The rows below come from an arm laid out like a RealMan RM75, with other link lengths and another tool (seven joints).
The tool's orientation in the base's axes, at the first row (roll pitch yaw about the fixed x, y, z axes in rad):
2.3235, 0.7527, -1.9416
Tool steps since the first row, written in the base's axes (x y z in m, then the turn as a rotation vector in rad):
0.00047, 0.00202, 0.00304, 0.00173, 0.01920, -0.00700
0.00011, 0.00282, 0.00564, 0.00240, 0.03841, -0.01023
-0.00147, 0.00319, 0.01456, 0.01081, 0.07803, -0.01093
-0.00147, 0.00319, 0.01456, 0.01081, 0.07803, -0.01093
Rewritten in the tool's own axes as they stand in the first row. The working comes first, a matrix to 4 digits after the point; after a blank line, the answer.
The tool's axes in the first row as the columns of a matrix, in the base's axes (used below as rounded here):
-0.2645, -0.8179, -0.5109
-0.6802, -0.2173, 0.7000
-0.6836, 0.5327, -0.4989

-0.00358, 0.00080, -0.00034, -0.00873, -0.00932, 0.01605
-0.00580, 0.00230, -0.00090, -0.01977, -0.01576, 0.03076
-0.01173, 0.00827, -0.00428, -0.04846, -0.03162, 0.05455
-0.01173, 0.00827, -0.00428, -0.04846, -0.03162, 0.05455

